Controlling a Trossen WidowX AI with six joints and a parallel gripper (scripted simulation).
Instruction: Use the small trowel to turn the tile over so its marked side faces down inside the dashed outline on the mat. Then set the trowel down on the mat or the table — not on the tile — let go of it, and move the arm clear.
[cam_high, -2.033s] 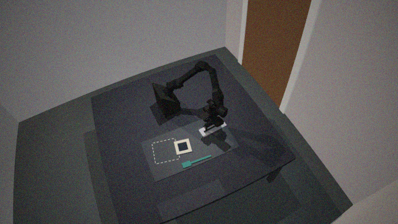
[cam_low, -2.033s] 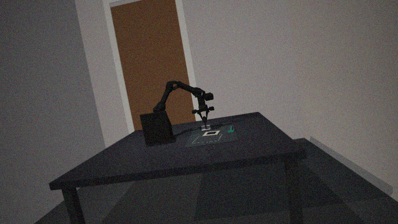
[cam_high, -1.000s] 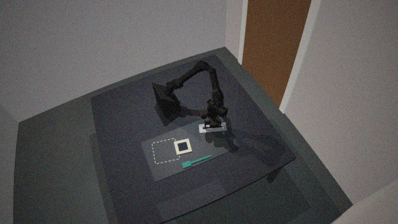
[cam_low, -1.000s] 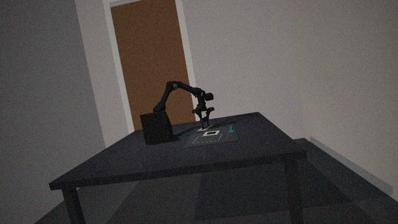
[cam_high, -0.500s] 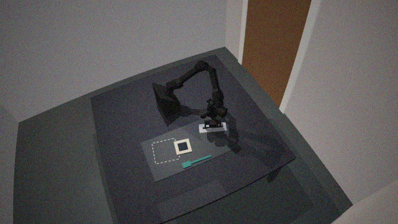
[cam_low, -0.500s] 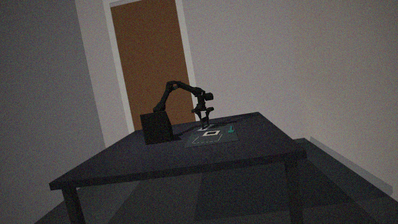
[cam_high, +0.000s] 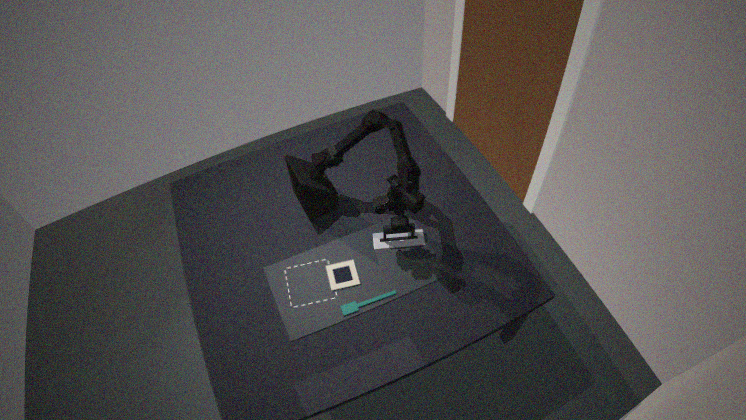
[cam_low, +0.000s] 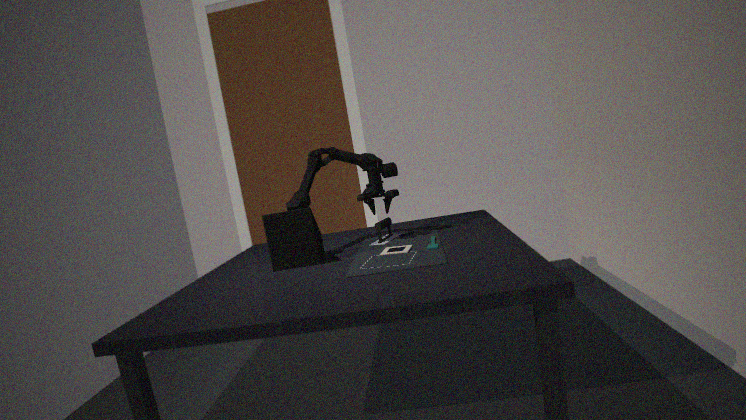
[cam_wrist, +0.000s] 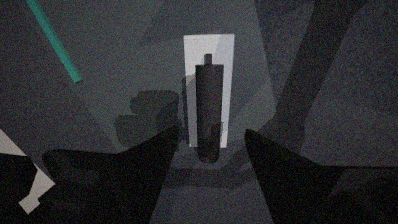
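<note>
Right now my gripper tip is 50 mm short of the grey mat, 220 mm to the left of it and 140 mm above it. Round my gripper tip: tan tile 40 mm ahead, 270 mm to the right, 110 mm below; then teal trowel 190 mm ahead, 250 mm to the right, 110 mm below.
</note>
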